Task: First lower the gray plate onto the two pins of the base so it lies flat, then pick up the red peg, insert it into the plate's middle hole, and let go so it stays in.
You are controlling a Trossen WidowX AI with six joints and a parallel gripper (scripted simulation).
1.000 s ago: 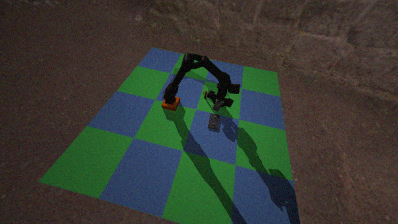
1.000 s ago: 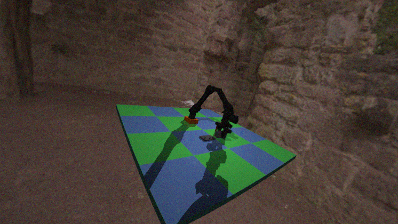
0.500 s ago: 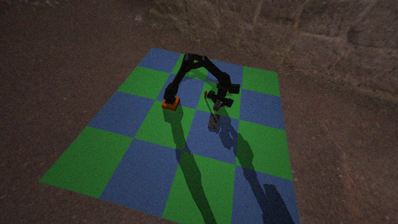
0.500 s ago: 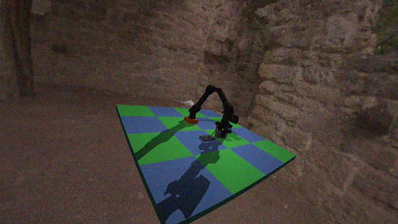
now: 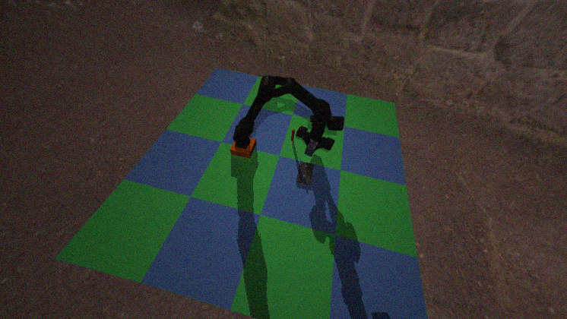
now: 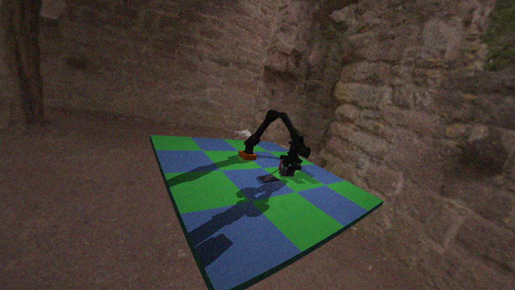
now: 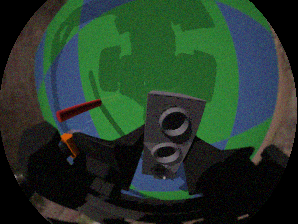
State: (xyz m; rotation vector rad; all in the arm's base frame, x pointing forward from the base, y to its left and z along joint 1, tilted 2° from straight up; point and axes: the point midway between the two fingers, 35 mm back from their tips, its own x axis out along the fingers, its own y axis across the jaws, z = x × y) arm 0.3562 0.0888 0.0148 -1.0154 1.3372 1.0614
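Now: the red peg 120 mm behind my gripper tip, 50 mm to the left of it and 10 mm above it. From my gripper tip the other things lie so: gray plate: 30 mm above.
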